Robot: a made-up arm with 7 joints. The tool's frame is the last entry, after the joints. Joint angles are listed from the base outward. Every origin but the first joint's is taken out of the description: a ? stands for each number. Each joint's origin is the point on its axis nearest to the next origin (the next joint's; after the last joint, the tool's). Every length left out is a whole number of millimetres.
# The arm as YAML. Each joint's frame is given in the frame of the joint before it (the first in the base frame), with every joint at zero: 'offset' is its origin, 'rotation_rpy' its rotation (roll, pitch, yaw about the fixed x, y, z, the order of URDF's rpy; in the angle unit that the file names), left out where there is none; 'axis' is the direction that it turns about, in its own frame. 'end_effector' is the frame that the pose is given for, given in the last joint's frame.
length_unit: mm
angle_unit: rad
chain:
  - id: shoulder
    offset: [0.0, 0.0, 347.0]
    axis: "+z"
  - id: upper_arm
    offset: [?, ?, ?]
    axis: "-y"
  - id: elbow
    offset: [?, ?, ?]
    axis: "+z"
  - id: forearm
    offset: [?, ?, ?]
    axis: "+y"
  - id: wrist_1
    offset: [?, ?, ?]
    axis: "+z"
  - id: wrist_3
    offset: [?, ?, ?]
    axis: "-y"
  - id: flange
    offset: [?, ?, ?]
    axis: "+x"
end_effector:
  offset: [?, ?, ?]
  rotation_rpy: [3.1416, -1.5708, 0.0]
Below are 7 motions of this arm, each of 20 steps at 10 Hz.
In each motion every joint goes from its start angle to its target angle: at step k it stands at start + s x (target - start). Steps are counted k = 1, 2, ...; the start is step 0. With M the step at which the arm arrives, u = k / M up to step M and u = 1 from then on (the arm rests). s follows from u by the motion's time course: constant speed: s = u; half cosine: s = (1 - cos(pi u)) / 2; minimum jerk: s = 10 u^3 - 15 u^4 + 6 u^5.
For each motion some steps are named. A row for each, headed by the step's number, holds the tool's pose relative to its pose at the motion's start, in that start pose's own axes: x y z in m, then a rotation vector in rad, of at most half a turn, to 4 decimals.
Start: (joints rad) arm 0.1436 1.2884 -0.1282 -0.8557 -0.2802 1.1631 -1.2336
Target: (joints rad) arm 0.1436 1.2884 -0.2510 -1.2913 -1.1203 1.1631 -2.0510
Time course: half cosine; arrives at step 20
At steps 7, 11, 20:
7: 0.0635 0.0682 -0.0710 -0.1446 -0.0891 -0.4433
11: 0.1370 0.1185 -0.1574 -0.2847 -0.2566 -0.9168
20: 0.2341 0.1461 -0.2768 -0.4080 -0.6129 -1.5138

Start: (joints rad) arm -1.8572 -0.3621 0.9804 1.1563 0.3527 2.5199 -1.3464
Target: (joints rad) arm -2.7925 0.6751 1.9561 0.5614 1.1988 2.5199 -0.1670
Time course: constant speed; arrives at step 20
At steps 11, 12, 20:
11: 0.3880 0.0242 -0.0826 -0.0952 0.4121 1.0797
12: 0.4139 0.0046 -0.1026 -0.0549 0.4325 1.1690
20: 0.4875 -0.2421 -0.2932 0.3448 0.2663 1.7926

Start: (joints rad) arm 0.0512 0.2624 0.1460 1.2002 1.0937 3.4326 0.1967
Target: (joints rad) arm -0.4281 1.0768 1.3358 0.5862 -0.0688 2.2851 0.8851
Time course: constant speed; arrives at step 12
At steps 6, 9, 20:
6: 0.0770 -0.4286 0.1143 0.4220 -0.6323 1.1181
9: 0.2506 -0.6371 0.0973 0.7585 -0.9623 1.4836
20: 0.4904 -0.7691 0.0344 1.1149 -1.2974 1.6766

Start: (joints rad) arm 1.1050 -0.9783 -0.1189 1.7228 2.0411 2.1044 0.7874
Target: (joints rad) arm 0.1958 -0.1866 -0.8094 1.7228 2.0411 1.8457 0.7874
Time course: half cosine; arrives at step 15
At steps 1, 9, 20:
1: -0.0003 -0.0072 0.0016 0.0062 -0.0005 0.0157
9: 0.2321 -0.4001 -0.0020 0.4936 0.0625 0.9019
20: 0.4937 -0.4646 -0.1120 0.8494 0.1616 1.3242

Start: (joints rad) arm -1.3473 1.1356 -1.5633 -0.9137 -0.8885 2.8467 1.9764
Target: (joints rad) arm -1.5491 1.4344 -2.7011 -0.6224 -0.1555 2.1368 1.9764
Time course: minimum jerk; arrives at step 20
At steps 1, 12, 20:
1: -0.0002 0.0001 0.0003 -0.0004 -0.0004 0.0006
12: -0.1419 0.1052 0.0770 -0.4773 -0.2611 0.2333
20: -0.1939 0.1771 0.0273 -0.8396 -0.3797 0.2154

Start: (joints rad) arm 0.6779 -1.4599 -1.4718 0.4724 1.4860 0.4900 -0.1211
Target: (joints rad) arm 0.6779 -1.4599 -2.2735 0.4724 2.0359 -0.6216 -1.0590
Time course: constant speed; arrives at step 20
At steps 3, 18, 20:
3: 0.0124 0.0081 -0.0090 -0.0018 -0.1146 -0.1481
18: 0.0366 0.0025 -0.0763 0.2259 -0.6837 -0.8602
20: 0.0346 -0.0036 -0.0876 0.2853 -0.7578 -0.9457

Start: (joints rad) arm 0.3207 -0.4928 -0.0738 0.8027 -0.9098 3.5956 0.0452
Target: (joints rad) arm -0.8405 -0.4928 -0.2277 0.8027 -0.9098 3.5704 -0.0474
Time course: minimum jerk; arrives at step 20
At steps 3, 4, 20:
3: 0.0097 0.0102 -0.0091 0.0173 -0.0279 -0.0148
4: 0.0216 0.0222 -0.0192 0.0378 -0.0607 -0.0321
20: 0.5004 0.3062 -0.0194 0.6771 -1.0466 -0.5234

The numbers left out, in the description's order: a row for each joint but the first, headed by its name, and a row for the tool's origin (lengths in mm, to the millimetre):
upper_arm: 0.0 -59.0 0.0
elbow: 0.0 0.0 343.0
forearm: 19.0 58.0 0.0
wrist_1: -23.0 0.0 526.0
wrist_3: 0.0 -159.0 0.0
flange: 23.0 0.0 168.0
tool: 0.0 0.0 0.0

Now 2 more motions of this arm.
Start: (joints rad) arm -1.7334 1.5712 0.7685 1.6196 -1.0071 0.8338 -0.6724
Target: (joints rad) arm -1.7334 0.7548 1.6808 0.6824 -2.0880 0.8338 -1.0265
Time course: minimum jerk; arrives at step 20
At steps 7, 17, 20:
7: 0.0577 0.0586 -0.0874 -0.1952 0.1296 -0.1511
17: -0.2517 0.2182 -0.1129 -0.5668 0.0614 0.0160
20: -0.2710 0.2184 -0.1007 -0.5621 0.0447 0.0301

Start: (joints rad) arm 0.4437 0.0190 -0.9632 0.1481 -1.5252 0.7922 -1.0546
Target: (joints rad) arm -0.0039 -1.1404 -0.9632 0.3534 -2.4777 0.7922 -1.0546
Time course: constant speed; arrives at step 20
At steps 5, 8, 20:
5: 0.3148 -0.0262 -0.1981 -0.2540 0.0072 -0.4244
8: 0.4837 -0.1156 -0.3214 -0.4230 0.0148 -0.6698
20: 0.7725 -0.8547 -0.7323 -1.2291 0.1567 -1.5129

